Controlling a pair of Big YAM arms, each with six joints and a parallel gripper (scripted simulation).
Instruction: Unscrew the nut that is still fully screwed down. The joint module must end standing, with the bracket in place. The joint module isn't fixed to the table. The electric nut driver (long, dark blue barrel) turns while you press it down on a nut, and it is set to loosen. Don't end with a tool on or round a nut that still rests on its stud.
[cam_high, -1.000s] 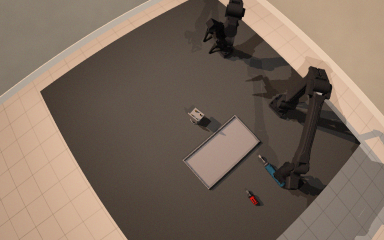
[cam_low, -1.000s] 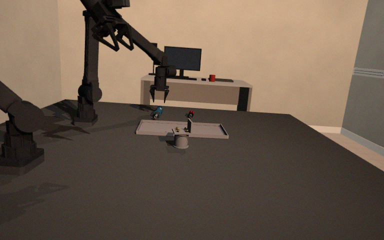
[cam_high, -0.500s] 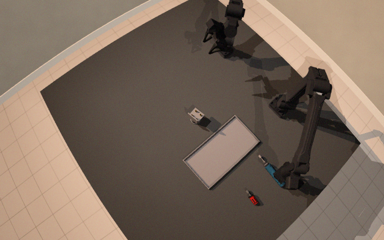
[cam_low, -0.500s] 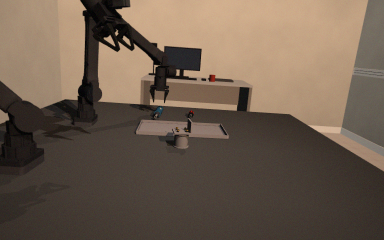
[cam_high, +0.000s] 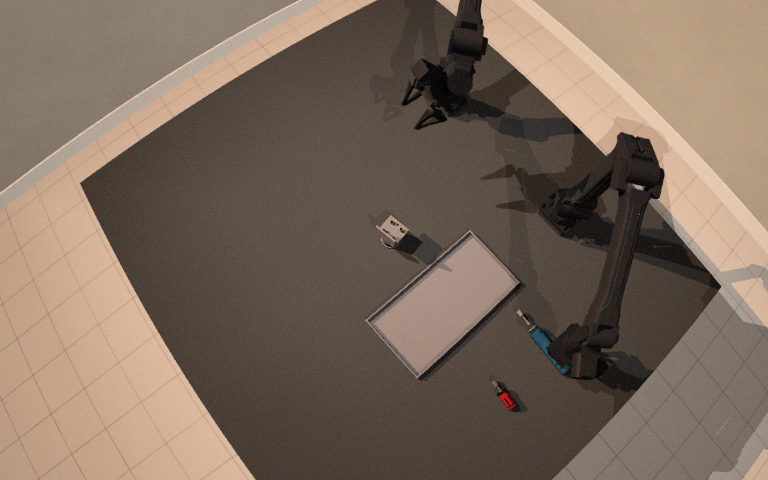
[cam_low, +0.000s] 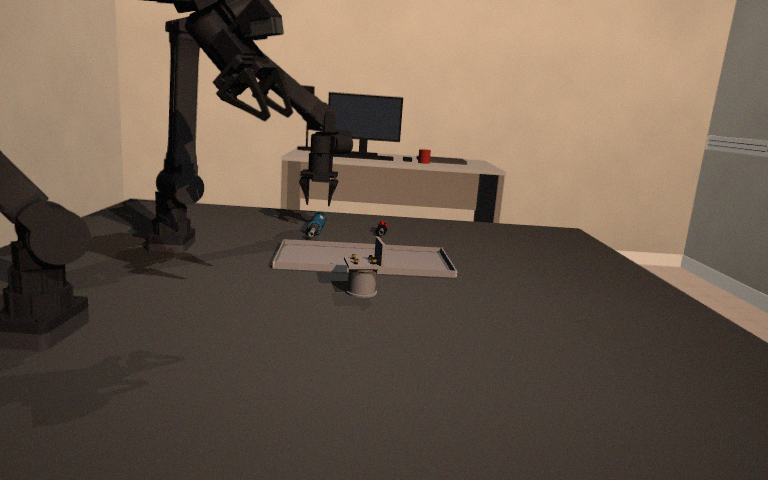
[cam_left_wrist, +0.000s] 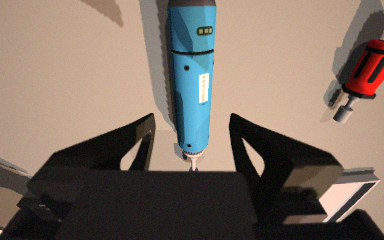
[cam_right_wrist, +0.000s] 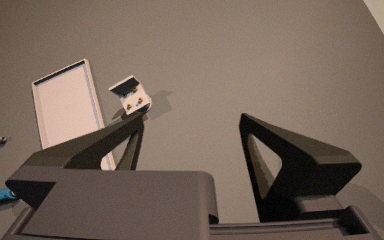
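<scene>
Now: right hand 160 mm short of the grey bracket, 140 mm to the right of it and 280 mm above it. Round my right hand: shallow grey tray: 160 mm ahead, 390 mm to the left, 340 mm below; nut: 170 mm ahead, 160 mm to the left, 280 mm below; joint module: 160 mm ahead, 140 mm to the left, 320 mm below.
</scene>
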